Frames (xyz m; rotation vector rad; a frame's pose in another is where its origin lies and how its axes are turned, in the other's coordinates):
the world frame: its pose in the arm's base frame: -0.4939 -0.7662 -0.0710 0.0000 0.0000 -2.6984
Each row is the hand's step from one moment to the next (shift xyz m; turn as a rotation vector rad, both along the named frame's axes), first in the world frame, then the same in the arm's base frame.
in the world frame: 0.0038 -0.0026 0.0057 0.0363 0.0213 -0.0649
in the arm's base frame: -0.0045 0.0007 0.0057 -0.0237 -0.0348 -0.0649
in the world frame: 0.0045 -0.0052 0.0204 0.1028 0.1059 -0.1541
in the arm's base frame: -0.0063 0.0028 0.0204 -0.0475 -0.1398 -0.1541
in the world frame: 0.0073 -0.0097 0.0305 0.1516 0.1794 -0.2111
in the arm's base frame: -0.0108 0.0056 0.0305 -0.0600 -0.2271 -0.2111
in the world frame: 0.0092 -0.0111 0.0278 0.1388 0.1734 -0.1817
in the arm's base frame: -0.0131 0.0061 0.0278 -0.0510 -0.2162 -0.1817
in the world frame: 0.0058 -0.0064 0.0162 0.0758 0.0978 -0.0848
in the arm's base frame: -0.0080 0.0033 0.0162 -0.0265 -0.1209 -0.0848
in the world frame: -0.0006 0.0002 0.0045 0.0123 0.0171 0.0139
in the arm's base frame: 0.0006 0.0001 0.0045 -0.0038 -0.0207 0.0139
